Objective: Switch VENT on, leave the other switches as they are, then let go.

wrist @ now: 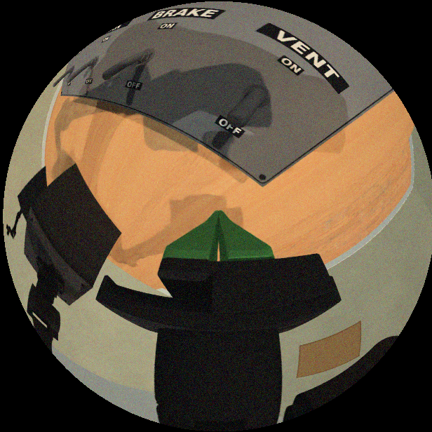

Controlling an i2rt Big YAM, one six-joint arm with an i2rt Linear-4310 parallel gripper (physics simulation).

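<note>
The grey switch panel (310, 125) fills the upper part of the wrist view. The VENT switch (250, 105) has a dark lever that slants down-left from between its ON and OFF labels and partly covers the OFF label, so it looks to be at OFF. The BRAKE switch (122, 66), further left, also slants toward its OFF side. Two smaller levers at the far left edge lean the same way. My gripper (218, 216), with green fingers, is shut and empty. Its tips show below the panel's near corner, apart from the VENT lever.
The panel lies on an orange wooden table top (370, 195) with a pale edge. A black block-like part (75, 225) stands at the left, with a dark strap-like piece below it. A brown rectangle (330, 350) lies on the pale floor at the lower right. Shadows fall across the panel and wood.
</note>
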